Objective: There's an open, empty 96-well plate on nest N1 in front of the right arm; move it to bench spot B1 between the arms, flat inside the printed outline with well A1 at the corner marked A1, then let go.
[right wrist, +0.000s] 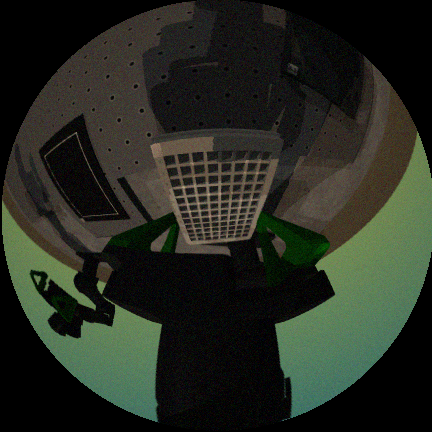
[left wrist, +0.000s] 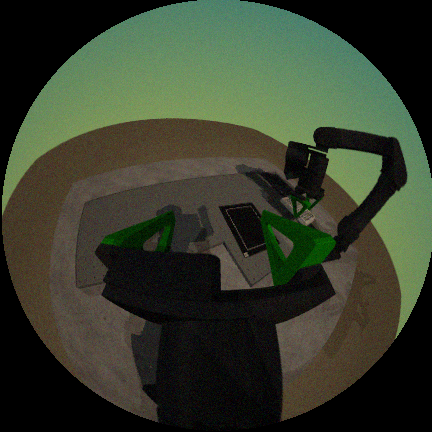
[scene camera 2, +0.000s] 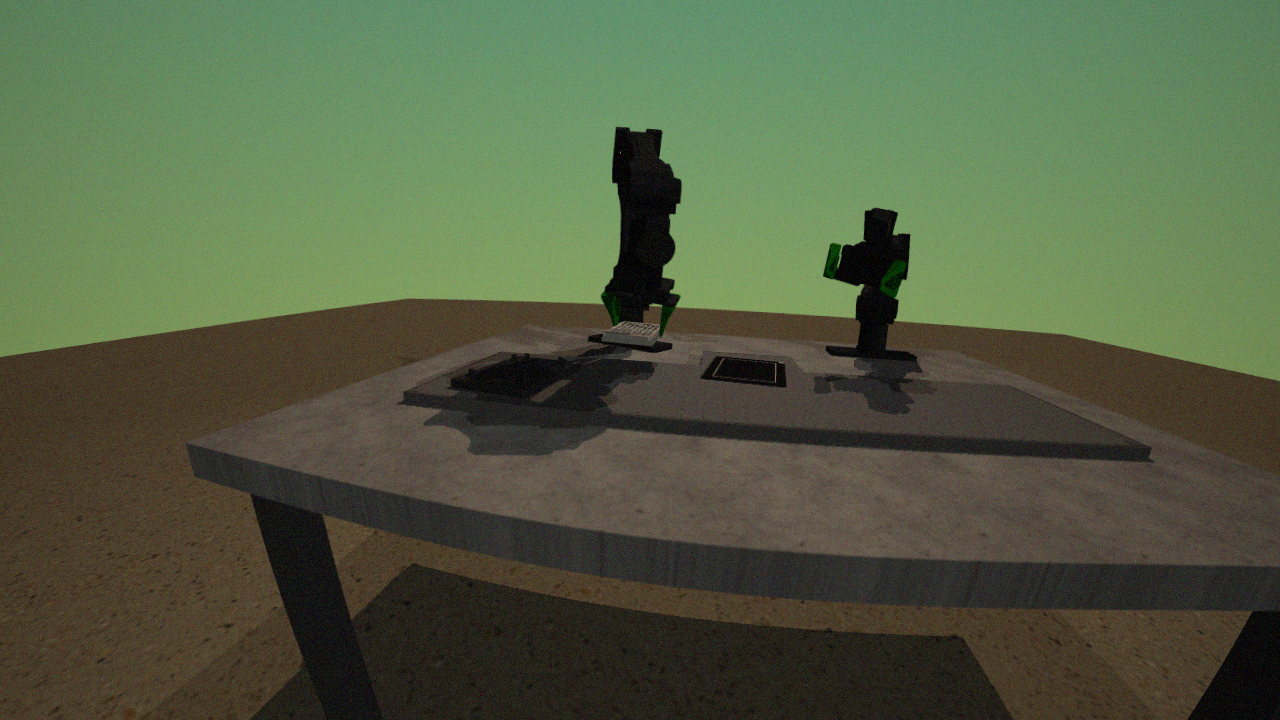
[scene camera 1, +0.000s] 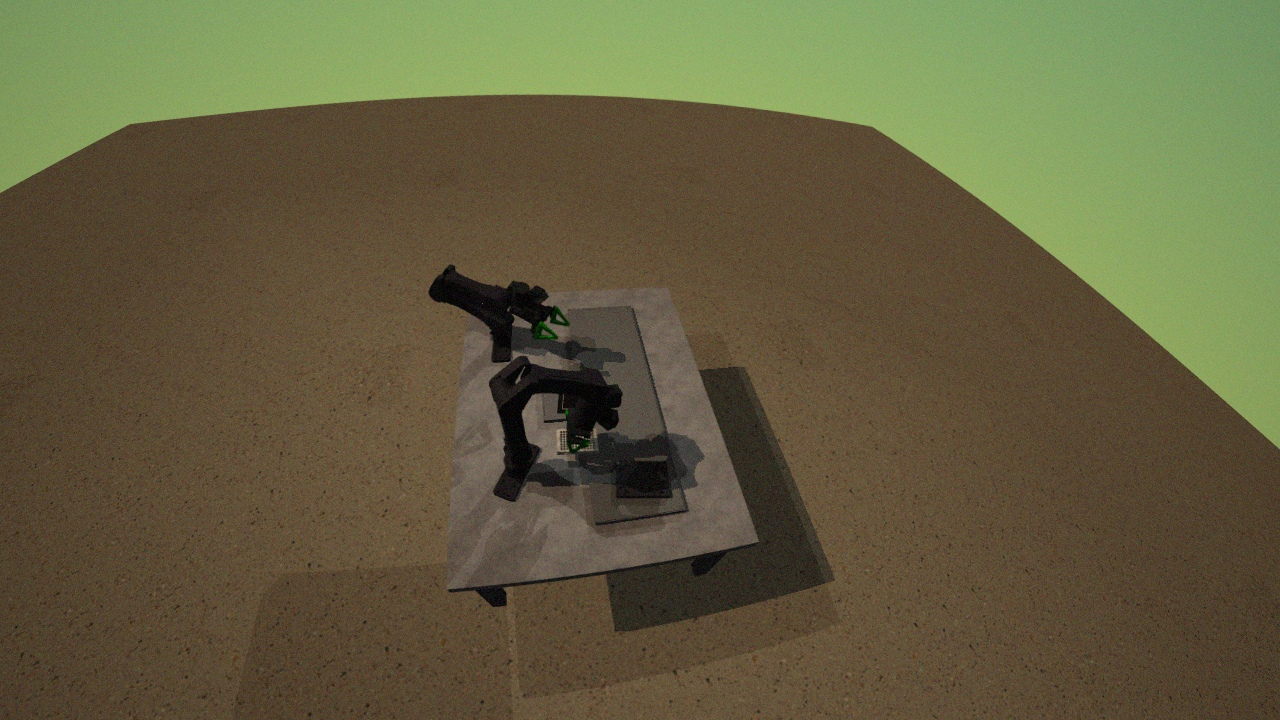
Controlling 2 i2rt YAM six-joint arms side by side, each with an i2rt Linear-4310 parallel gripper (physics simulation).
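Seen in the pictures: left gripper, fingertip midpoint: (left wrist: 217,214) (scene camera 2: 852,277) (scene camera 1: 563,331); right gripper, fingertip midpoint: (right wrist: 217,214) (left wrist: 301,212) (scene camera 2: 638,331) (scene camera 1: 571,441); left arm's base at its link origin: (right wrist: 92,255) (scene camera 2: 870,355) (scene camera 1: 502,343); right arm's base at its link origin: (scene camera 2: 628,344) (scene camera 1: 517,470).
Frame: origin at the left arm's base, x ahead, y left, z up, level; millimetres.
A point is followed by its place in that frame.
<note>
The white 96-well plate (scene camera 1: 563,441) {z 63, x 224, y -499 mm} (scene camera 2: 631,334) {z 65, x 325, y -493 mm} (right wrist: 216,192) {z 65, x 286, y -497 mm} is held roughly level between the fingers of my right gripper (scene camera 2: 640,328) {z 57, x 248, y -498 mm} (right wrist: 217,214) {z 57, x 248, y -498 mm}, raised off the bench in front of the right arm's base. Nest N1 (scene camera 1: 643,478) {z 24, x 460, y -629 mm} (scene camera 2: 505,376) {z 25, x 496, y -630 mm} is dark and carries no plate; its A1 label (right wrist: 292,68) {z 25, x 389, y -566 mm} shows in the right wrist view. Spot B1 is a dark panel (scene camera 2: 744,370) {z 15, x 309, y -305 mm} (left wrist: 244,227) {z 15, x 294, y -279 mm} (right wrist: 80,175) {z 15, x 309, y -324 mm} with a thin pale outline, bare inside; a small pale mark sits at one corner in the left wrist view. My left gripper (scene camera 1: 561,328) {z 176, x 243, y -128 mm} (scene camera 2: 862,269) {z 176, x 243, y -128 mm} (left wrist: 217,214) {z 176, x 243, y -128 mm} is open and empty, in the air.
A grey perforated board (scene camera 1: 617,344) {z 13, x 453, y -47 mm} (scene camera 2: 939,416) {z 14, x 476, y -58 mm} lies on the stone-like table (scene camera 1: 528,550) {z 0, x 105, y -812 mm} (scene camera 2: 626,483) {z 0, x 691, y -409 mm} and carries N1. My left arm (scene camera 1: 483,304) {z 221, x -38, y -21 mm} (scene camera 2: 872,308) {z 112, x 44, y -23 mm} stands on the far side of B1 from my right arm (scene camera 1: 512,429) {z 268, x 95, y -576 mm} (scene camera 2: 640,205) {z 275, x 313, y -486 mm}. Dark arm shadows cross the board near N1.
</note>
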